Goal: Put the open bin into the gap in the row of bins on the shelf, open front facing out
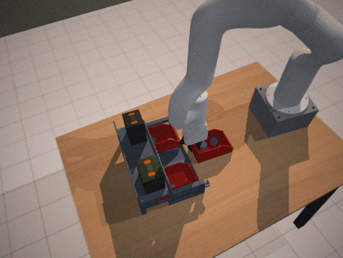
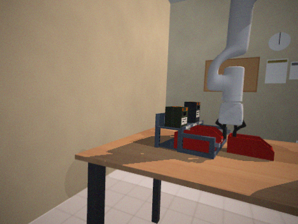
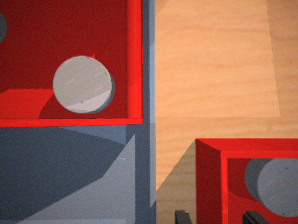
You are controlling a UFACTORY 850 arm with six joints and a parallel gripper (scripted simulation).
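My gripper is now 15 cm short of the blue-grey shelf, 5 cm to the left of it and 1 cm above it. From my hand the other things lie so: grey disc: 11 cm to the right, 5 cm below, 5 cm ahead.
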